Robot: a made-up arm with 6 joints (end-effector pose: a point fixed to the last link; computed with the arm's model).
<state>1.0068 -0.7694 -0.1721 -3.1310 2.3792 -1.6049</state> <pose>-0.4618 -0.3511 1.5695 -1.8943 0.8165 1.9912</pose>
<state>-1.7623 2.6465 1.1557 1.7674 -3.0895 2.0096</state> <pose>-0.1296 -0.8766 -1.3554 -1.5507 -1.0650 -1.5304</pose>
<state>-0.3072 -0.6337 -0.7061 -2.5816 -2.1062 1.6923</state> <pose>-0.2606 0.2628 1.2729 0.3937 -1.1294 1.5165</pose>
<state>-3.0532 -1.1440 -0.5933 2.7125 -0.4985 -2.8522</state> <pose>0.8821 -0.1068 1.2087 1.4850 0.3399 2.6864</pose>
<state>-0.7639 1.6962 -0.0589 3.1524 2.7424 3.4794</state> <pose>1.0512 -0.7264 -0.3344 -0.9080 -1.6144 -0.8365</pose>
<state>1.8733 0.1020 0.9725 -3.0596 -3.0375 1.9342</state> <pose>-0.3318 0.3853 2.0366 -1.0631 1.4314 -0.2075</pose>
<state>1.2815 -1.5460 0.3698 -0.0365 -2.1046 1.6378</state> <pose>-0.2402 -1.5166 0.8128 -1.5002 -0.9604 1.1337</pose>
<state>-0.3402 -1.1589 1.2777 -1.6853 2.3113 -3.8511</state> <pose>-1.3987 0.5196 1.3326 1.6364 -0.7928 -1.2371</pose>
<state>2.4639 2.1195 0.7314 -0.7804 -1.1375 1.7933</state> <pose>-0.7764 0.8097 -0.9018 1.3467 -0.5177 -1.6260</pose>
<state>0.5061 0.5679 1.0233 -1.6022 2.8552 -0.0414</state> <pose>1.1006 0.6173 1.4995 1.2632 -1.8301 -1.9193</pose>
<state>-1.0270 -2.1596 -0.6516 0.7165 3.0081 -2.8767</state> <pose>-0.7705 0.9791 0.0551 -1.1336 1.0281 1.3567</pose>
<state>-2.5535 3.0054 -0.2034 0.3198 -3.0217 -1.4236</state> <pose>0.1486 0.3303 -1.0658 0.5432 -2.0785 -1.7249</pose>
